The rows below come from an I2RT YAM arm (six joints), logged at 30 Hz.
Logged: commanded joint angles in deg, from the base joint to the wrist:
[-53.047 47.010 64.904 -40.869 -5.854 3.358]
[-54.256 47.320 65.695 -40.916 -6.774 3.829]
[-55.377 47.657 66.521 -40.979 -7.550 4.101]
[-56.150 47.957 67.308 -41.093 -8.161 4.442]
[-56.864 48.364 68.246 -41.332 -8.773 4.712]
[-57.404 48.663 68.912 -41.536 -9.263 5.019]
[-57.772 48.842 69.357 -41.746 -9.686 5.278]
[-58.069 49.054 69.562 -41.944 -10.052 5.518]
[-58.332 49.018 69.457 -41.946 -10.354 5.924]
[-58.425 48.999 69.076 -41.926 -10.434 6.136]
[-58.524 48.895 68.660 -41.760 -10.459 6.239]
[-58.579 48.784 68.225 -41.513 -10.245 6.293]
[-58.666 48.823 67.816 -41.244 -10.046 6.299]
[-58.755 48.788 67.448 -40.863 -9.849 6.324]
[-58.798 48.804 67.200 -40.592 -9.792 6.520]
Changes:
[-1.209 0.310 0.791 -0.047 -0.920 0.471]
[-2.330 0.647 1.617 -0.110 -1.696 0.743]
[-3.103 0.947 2.404 -0.224 -2.307 1.084]
[-3.817 1.354 3.342 -0.463 -2.919 1.354]
[-4.357 1.653 4.008 -0.667 -3.409 1.661]
[-4.725 1.832 4.453 -0.877 -3.832 1.920]
[-5.022 2.044 4.658 -1.075 -4.198 2.160]
[-5.285 2.008 4.553 -1.077 -4.500 2.566]
[-5.378 1.989 4.172 -1.057 -4.580 2.778]
[-5.477 1.885 3.756 -0.891 -4.605 2.881]
[-5.532 1.774 3.321 -0.644 -4.391 2.935]
[-5.619 1.813 2.912 -0.375 -4.192 2.941]
[-5.708 1.778 2.544 0.006 -3.995 2.966]
[-5.751 1.794 2.296 0.277 -3.938 3.162]

